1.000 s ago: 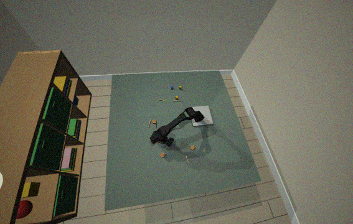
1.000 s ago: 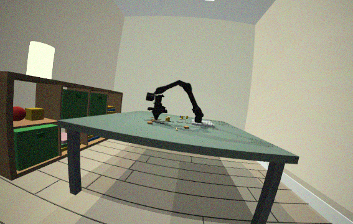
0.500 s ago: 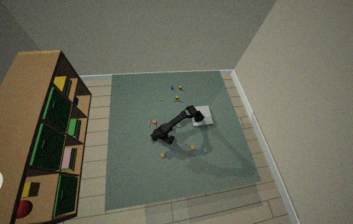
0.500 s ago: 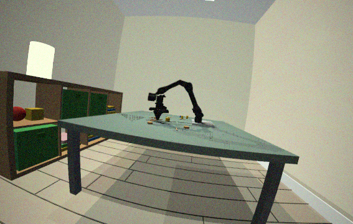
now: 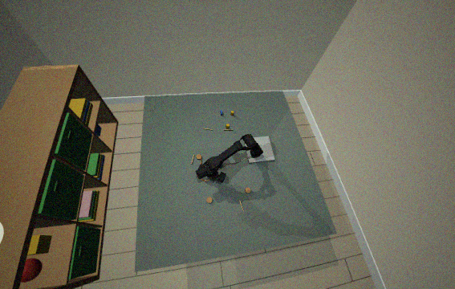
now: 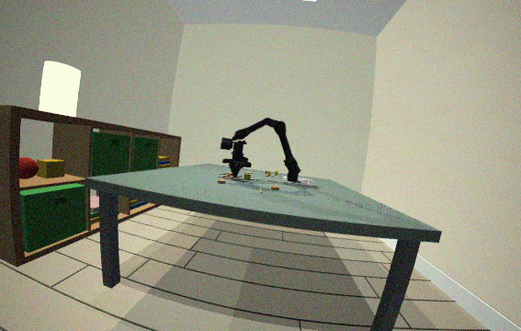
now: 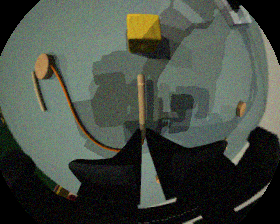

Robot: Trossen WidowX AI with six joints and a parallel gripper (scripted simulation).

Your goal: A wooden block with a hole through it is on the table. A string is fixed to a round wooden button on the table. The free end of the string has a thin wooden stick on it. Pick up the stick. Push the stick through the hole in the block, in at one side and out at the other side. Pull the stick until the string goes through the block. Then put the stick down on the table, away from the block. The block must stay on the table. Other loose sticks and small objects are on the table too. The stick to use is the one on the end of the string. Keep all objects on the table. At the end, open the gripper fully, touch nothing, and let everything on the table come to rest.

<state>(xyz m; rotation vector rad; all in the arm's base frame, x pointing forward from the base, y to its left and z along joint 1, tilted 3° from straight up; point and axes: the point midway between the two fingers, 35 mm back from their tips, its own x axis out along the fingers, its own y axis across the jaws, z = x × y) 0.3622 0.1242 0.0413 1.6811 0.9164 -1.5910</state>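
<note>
The yellow block is 7 cm behind my gripper tip and 9 cm to the right of it. Round my gripper tip: round wooden button: 6 cm ahead, 17 cm to the right, 1 cm below.
</note>
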